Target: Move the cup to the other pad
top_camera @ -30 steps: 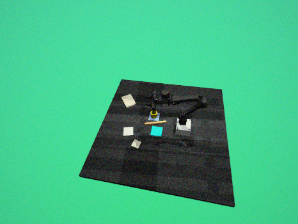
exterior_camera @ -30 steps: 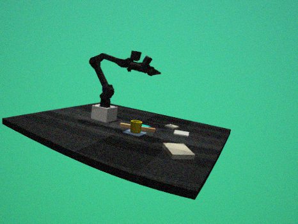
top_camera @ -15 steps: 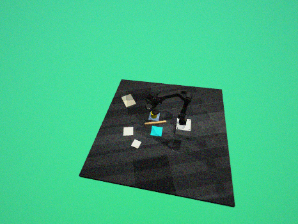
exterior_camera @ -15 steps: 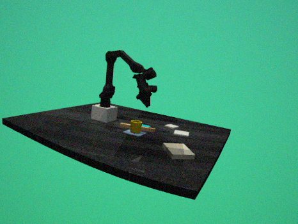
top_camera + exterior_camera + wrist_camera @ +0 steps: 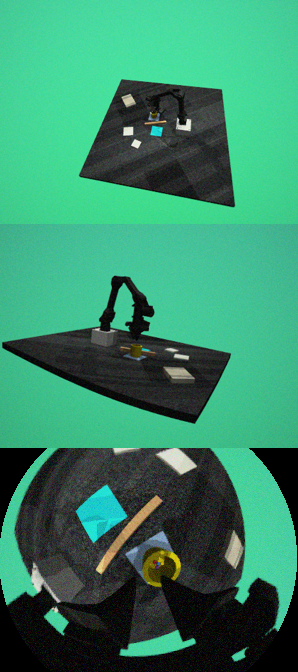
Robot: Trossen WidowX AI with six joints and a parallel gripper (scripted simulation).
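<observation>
My gripper tip is 2 cm short of the yellow cup, 2 cm to the left of it and 6 cm above it. The rest, counted from my gripper tip: pale blue pad 2 cm ahead, 2 cm to the right, 11 cm below; then thin wooden bar 7 cm to the left, 10 cm below; then teal pad 2 cm behind, 17 cm to the left, 11 cm below.
</observation>
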